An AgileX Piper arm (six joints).
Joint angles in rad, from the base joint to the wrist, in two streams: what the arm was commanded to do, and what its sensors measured. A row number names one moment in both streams.
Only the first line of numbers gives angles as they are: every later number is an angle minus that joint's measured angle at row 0.
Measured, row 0:
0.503 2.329 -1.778 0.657 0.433 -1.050
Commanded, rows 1 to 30:
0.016 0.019 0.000 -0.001 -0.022 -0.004
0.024 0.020 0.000 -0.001 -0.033 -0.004
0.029 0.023 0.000 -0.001 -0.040 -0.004
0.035 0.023 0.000 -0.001 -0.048 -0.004
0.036 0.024 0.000 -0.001 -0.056 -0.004
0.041 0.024 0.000 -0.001 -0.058 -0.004
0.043 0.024 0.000 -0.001 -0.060 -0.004
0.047 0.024 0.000 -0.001 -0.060 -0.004
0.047 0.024 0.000 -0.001 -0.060 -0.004
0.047 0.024 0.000 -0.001 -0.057 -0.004
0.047 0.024 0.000 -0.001 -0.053 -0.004
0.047 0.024 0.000 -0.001 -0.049 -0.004
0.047 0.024 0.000 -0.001 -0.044 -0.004
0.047 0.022 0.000 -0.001 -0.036 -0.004
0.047 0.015 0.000 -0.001 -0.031 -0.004
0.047 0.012 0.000 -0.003 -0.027 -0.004
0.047 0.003 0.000 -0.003 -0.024 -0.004
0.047 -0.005 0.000 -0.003 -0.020 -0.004
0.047 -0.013 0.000 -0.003 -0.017 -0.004
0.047 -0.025 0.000 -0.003 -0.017 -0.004
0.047 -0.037 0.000 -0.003 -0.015 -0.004
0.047 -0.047 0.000 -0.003 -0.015 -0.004
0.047 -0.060 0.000 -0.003 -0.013 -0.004
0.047 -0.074 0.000 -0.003 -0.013 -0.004
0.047 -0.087 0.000 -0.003 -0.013 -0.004
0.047 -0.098 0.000 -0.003 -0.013 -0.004
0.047 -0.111 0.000 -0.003 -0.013 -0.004
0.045 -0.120 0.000 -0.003 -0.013 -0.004
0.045 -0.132 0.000 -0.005 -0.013 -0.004
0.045 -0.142 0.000 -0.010 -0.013 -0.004
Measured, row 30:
0.043 -0.096 0.000 -0.014 -0.028 -0.016
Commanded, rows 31 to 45:
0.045 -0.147 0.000 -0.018 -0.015 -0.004
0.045 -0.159 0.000 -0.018 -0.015 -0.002
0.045 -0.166 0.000 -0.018 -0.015 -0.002
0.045 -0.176 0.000 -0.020 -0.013 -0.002
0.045 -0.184 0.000 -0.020 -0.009 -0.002
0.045 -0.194 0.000 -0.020 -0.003 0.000
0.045 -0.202 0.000 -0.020 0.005 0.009
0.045 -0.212 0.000 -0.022 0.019 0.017
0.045 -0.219 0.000 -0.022 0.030 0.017
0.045 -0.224 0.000 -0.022 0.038 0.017
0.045 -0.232 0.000 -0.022 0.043 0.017
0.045 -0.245 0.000 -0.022 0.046 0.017
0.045 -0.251 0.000 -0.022 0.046 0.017
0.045 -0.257 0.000 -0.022 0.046 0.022
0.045 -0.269 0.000 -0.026 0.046 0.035
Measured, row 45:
0.045 -0.230 0.000 -0.017 0.038 0.011
